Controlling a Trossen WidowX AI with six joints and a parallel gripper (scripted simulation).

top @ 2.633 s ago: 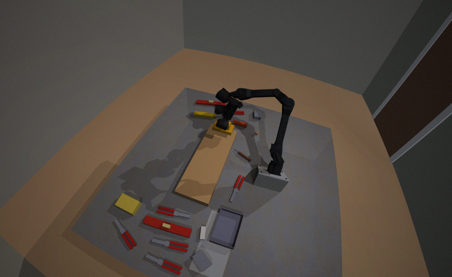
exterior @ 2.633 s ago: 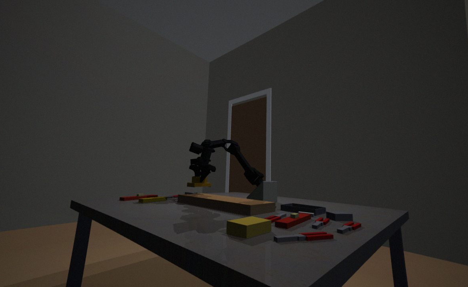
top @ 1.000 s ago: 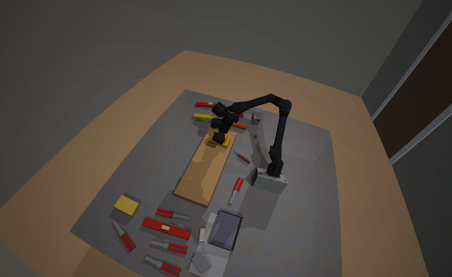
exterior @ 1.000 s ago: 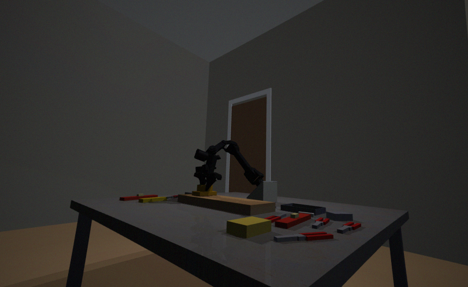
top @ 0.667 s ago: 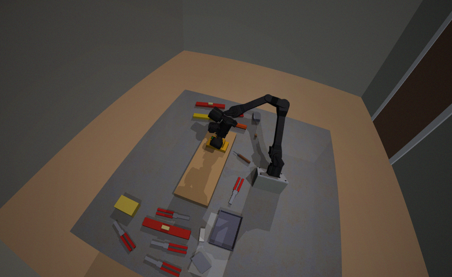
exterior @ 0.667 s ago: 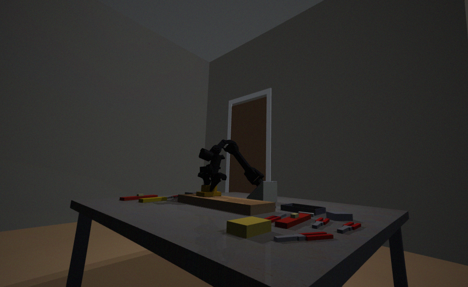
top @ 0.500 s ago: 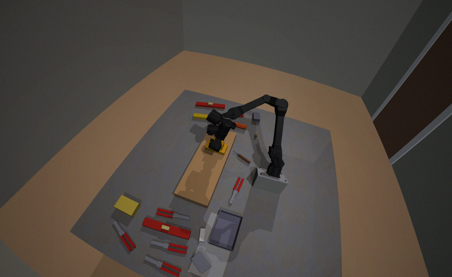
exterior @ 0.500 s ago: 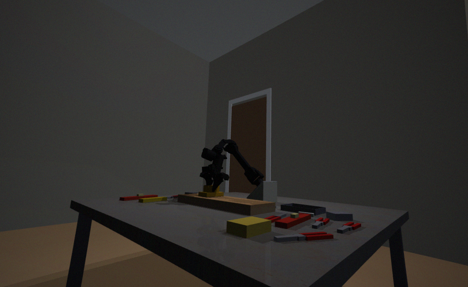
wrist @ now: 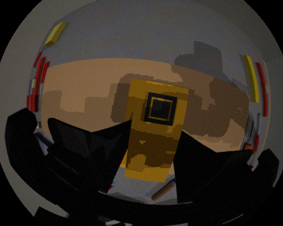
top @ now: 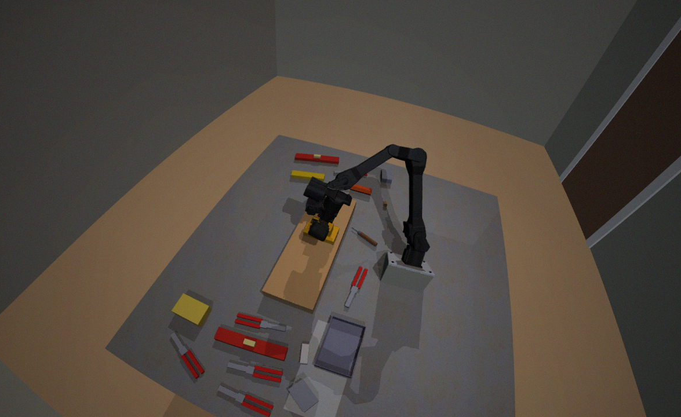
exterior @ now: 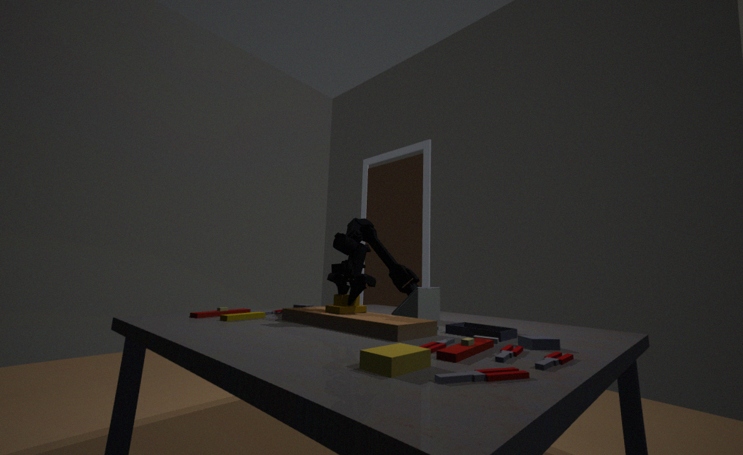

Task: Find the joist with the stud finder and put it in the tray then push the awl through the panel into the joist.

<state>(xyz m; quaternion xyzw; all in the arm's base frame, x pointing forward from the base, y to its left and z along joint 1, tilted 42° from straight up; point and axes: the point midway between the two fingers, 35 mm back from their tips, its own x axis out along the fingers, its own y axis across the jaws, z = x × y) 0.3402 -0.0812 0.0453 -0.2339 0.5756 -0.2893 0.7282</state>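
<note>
The grey tray is 150 mm behind my gripper tip, 400 mm to the left of it and 50 mm below it. Round my gripper tip: yellow stud finder 10 mm ahead, 20 mm above; yellow bar 130 mm ahead, 340 mm to the right, 60 mm below; awl 170 mm behind, 50 mm to the right, 60 mm below.
</note>
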